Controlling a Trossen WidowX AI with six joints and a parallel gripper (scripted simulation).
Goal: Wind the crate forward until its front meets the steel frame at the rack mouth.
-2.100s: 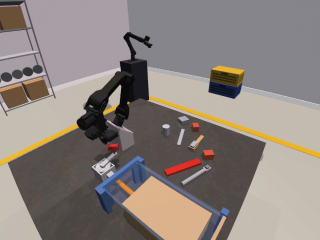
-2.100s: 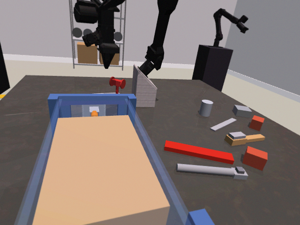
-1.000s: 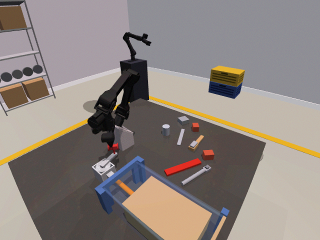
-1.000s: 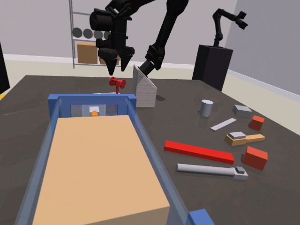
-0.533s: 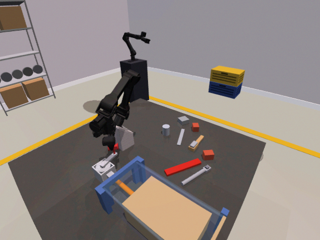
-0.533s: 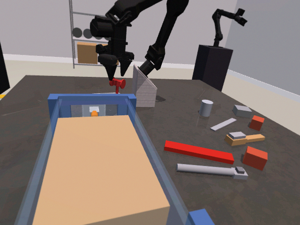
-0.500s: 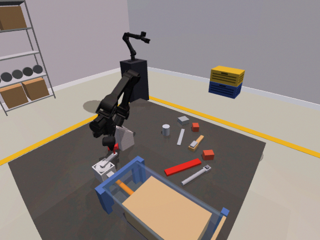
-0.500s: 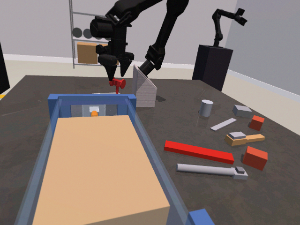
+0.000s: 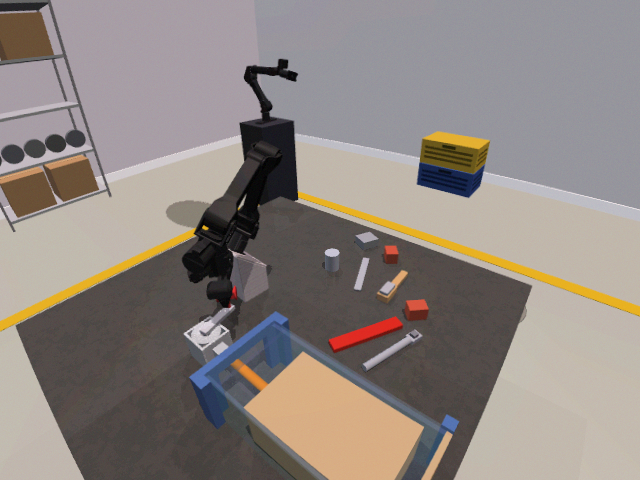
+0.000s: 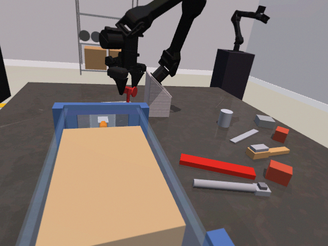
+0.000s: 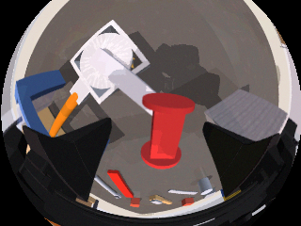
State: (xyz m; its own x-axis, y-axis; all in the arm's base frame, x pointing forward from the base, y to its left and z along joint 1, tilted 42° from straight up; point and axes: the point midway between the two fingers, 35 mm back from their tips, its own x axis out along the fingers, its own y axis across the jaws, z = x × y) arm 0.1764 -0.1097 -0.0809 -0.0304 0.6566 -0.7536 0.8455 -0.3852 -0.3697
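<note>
My gripper tip is 1 cm above the red knob. Also, from my gripper tip: red bar (30 cm ahead, 27 cm to the left, 13 cm below); winch handle (1 cm ahead, 3 cm to the right, 4 cm below); white winch (2 cm ahead, 10 cm to the right, 11 cm below).
</note>
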